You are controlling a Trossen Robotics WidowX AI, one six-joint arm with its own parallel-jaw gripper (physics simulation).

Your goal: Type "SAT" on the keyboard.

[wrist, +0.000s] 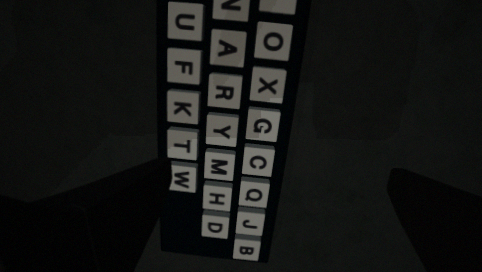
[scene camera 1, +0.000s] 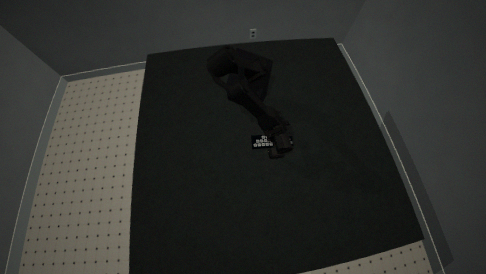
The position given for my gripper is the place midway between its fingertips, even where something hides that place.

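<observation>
There is a black keyboard (wrist: 181, 218) that I can see, and along with it I see my own gripper (wrist: 280, 173).
</observation>
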